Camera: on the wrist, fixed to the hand. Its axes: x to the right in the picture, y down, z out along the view.
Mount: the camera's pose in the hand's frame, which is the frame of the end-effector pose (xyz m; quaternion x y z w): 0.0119 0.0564 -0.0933 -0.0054 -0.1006 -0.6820 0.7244
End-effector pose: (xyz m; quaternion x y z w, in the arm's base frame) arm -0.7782 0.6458 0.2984 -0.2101 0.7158 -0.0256 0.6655
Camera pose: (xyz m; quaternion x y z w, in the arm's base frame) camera -0.8834 0.6705 0.2799 -0.6465 0.3084 -0.4474 0.5355
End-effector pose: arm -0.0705 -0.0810 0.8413 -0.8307 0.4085 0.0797 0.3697
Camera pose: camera -0.1202 -0.1739 0.8718 -0.8743 -0.3082 -0.1086 0.3588
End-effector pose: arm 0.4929 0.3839 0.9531 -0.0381 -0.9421 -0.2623 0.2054
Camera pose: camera 0.5264 0.3844 1.0575 -0.5874 0.7277 0.3313 0.1251
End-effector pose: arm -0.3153 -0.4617 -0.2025 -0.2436 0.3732 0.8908 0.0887
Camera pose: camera -0.3105 -0.5679 -0.2296 -0.3418 0.0905 0.6113 0.7080
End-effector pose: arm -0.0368 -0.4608 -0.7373 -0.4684 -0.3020 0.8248 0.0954
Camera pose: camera 0.0413 -0.4625 -0.8143 -0.0509 -0.5523 0.5779 0.5987
